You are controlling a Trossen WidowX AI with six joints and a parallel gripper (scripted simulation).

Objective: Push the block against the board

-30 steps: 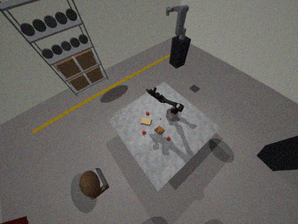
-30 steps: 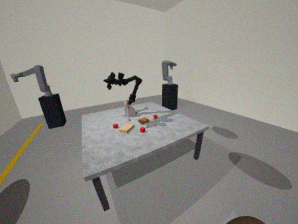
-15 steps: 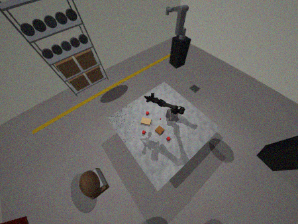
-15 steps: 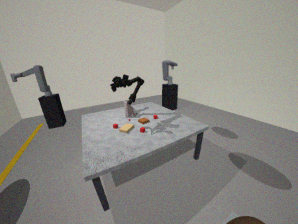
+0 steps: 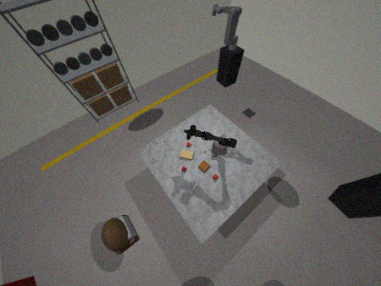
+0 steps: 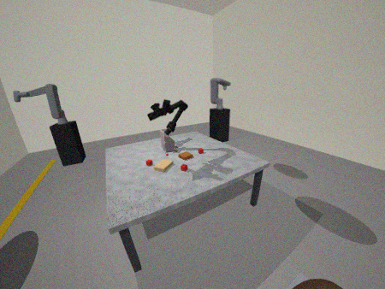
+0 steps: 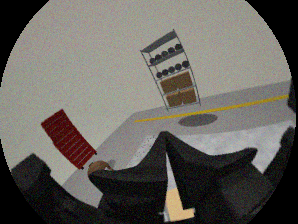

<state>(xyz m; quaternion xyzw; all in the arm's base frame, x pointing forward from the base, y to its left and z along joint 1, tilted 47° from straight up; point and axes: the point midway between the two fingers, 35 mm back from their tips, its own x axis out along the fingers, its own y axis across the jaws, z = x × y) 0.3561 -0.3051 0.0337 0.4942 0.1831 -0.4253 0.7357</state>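
My gripper tip is now 42 cm above the square block, 31 cm to the right of it and 6 cm past it. From my gripper tip the other things lie so: tan board (42 cm below, 7 cm to the left, 3 cm ahead).
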